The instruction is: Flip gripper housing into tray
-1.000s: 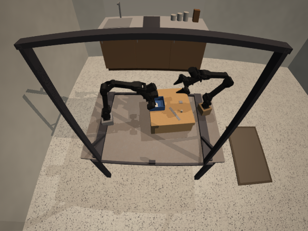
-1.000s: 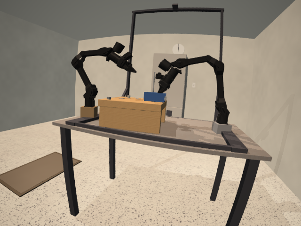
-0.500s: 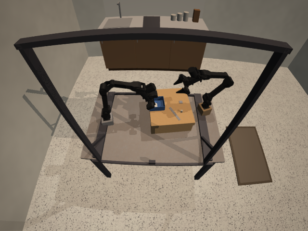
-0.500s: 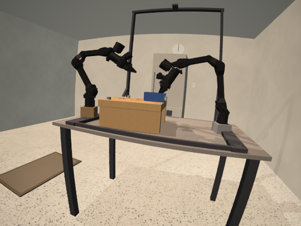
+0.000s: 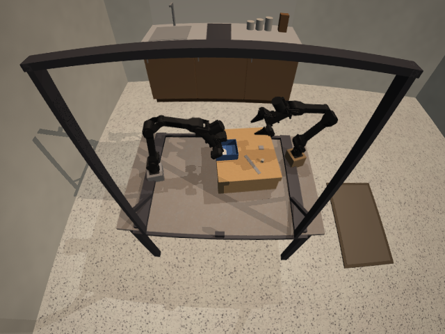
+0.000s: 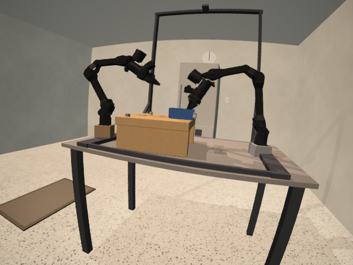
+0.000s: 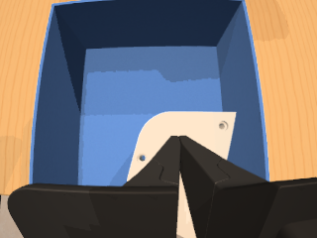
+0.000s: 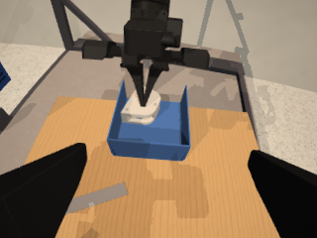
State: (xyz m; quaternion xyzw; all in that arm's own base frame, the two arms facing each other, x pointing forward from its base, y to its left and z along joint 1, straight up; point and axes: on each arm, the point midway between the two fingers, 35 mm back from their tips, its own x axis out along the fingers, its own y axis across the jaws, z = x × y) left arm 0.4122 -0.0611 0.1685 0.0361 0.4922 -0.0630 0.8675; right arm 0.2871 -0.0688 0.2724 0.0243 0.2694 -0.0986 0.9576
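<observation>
The white gripper housing is 5 cm below my left hand. From my left hand the other things lie so: wooden block: 16 cm to the right, 13 cm below, 1 cm ahead; blue tray: 6 cm to the right, 5 cm below, 1 cm ahead; grey strip: 18 cm to the right, 9 cm behind, 7 cm below.
</observation>
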